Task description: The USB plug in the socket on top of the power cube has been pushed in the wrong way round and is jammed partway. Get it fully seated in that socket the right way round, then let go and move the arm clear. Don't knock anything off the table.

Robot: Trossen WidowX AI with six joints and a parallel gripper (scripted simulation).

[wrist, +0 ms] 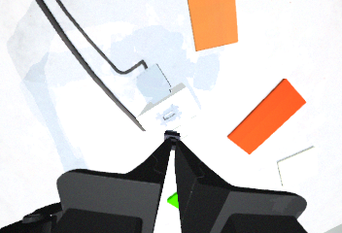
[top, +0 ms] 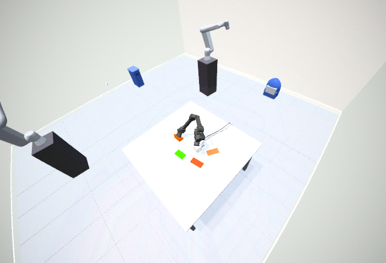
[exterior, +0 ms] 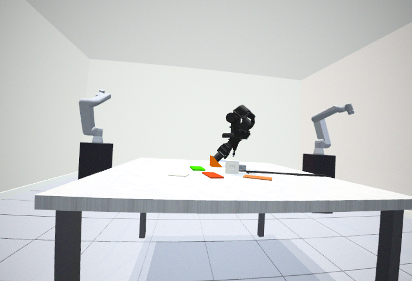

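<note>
Right now the USB plug is 20 mm below my gripper tip. The rest, counted from my gripper tip: green tile 220 mm to the right, 130 mm below, 90 mm behind; red-orange tile 140 mm to the right, 130 mm below, 130 mm ahead; light orange tile 150 mm ahead, 130 mm below, 100 mm to the left.
</note>
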